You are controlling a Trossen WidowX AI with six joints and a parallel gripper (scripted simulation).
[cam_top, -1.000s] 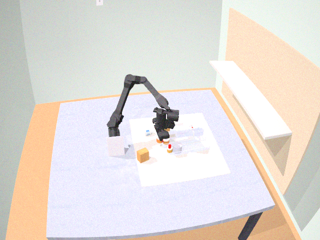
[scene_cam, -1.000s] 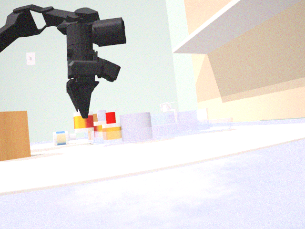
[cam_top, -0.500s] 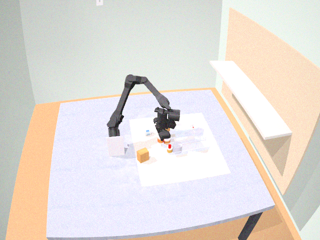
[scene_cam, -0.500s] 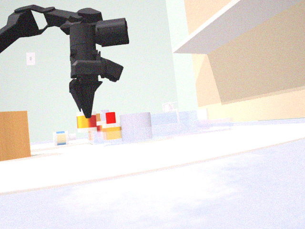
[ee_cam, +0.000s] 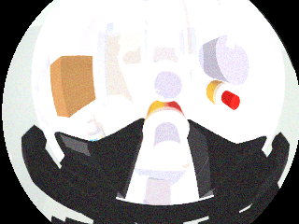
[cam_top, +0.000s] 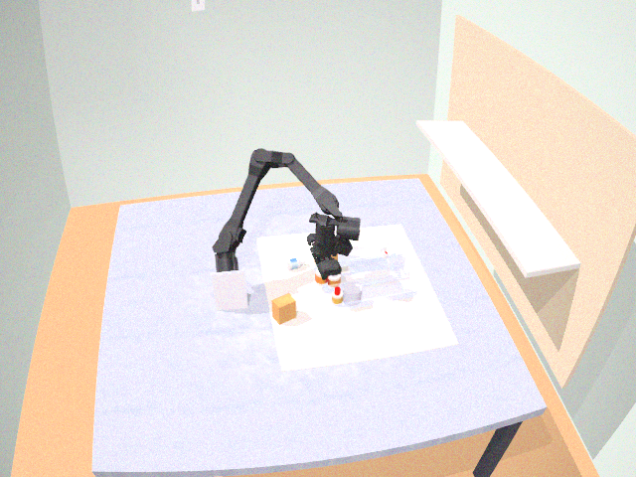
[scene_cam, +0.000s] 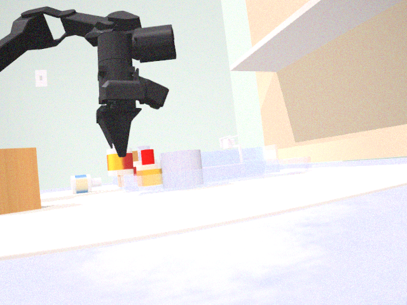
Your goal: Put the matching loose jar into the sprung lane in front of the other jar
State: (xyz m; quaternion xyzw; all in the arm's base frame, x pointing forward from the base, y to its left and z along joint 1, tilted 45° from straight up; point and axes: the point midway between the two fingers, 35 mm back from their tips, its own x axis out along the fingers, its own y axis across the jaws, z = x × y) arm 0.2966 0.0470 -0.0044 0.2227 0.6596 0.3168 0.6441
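Now: gripper tip 8 cm short of the grey cylinder, 7 cm to the left of it and 3 cm above it. Round my gripper tip: see-through sprung lane (17 cm ahead, 5 cm to the left, 4 cm below); then wall shelf (54 cm ahead, 31 cm above, 1 cm to the left).
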